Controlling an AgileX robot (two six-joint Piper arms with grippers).
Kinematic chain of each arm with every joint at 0, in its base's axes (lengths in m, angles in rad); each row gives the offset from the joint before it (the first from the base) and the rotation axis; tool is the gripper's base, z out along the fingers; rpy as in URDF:
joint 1: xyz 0 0 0.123 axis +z
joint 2: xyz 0 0 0 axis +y
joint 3: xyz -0.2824 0 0.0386 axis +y
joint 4: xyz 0.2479 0 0.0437 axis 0.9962 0 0.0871
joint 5: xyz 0 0 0 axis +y
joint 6: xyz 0.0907 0 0.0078 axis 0.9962 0 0.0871
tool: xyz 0 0 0 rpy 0 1.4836 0
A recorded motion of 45 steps. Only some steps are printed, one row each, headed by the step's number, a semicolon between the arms.
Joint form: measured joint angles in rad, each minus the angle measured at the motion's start. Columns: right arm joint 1, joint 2, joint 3, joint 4, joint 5, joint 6; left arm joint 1, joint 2, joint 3, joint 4, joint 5, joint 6.
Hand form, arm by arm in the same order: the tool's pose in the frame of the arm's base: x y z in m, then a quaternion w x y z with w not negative. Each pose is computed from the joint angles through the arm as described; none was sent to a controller.
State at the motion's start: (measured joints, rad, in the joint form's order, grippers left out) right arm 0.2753 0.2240 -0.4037 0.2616 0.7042 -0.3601; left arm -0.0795 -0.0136 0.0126 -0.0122 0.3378 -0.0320
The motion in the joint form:
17: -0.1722 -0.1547 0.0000 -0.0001 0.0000 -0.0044; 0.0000 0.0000 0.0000 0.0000 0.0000 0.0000
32: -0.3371 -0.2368 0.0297 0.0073 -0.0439 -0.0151; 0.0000 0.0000 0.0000 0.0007 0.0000 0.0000
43: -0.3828 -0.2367 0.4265 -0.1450 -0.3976 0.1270; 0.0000 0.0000 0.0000 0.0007 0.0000 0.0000
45: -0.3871 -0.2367 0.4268 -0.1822 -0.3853 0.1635; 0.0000 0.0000 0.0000 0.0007 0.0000 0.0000
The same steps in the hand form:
17: 0.0256 0.0180 0.2800 0.60685 -0.15569 0.77791 0.04849; 0.0529 -0.0046 0.1791 0.61234 0.01545 0.78947 -0.03931
32: 0.0196 0.0137 0.2768 0.64584 -0.09038 0.75805 -0.00935; 0.0529 -0.0046 0.1791 0.61236 0.01564 0.78946 -0.03902
43: 0.0541 -0.0026 0.1786 0.61965 -0.01656 0.78259 -0.05755; 0.0529 -0.0046 0.1791 0.61236 0.01564 0.78946 -0.03902
45: 0.0537 -0.0037 0.1773 0.61382 -0.01136 0.78693 -0.06198; 0.0529 -0.0046 0.1791 0.61236 0.01564 0.78946 -0.03902

